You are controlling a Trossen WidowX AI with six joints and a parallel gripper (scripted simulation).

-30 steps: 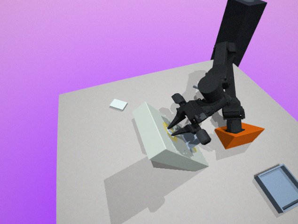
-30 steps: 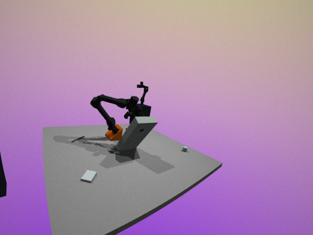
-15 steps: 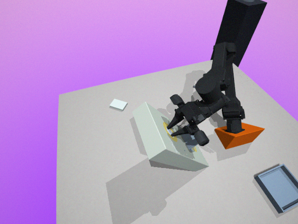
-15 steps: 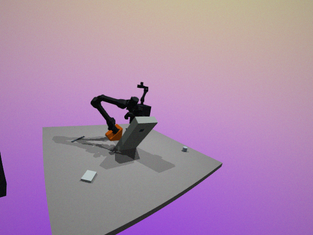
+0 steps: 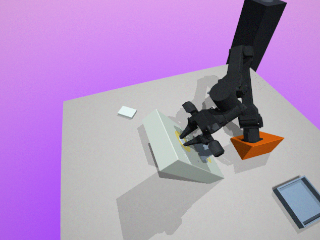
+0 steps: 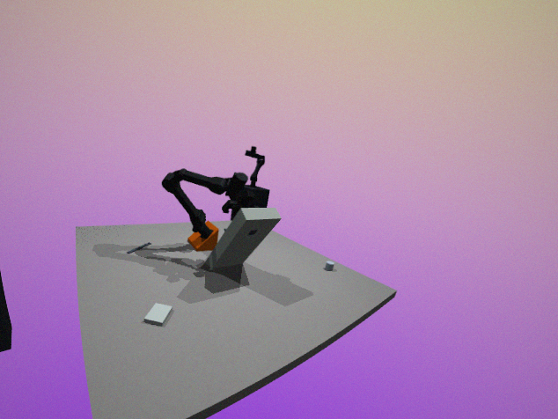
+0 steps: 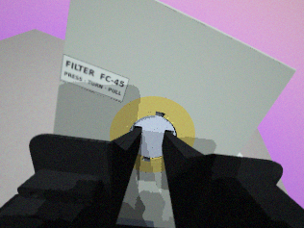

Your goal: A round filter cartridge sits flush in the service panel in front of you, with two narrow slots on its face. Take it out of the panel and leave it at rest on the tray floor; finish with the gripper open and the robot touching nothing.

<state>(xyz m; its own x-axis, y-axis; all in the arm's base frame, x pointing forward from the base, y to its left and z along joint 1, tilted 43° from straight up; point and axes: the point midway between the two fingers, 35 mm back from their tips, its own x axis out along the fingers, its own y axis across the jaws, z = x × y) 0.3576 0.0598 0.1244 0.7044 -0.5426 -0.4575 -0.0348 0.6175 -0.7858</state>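
Now: the round grey filter cartridge 1 cm below my gripper tip and 1 cm ahead of it. Round my gripper tip: pale green service panel (8 cm below, 4 cm behind); then white flat block (43 cm to the right, 25 cm below, 8 cm ahead); then blue-grey tray (39 cm behind, 33 cm to the left, 24 cm below).
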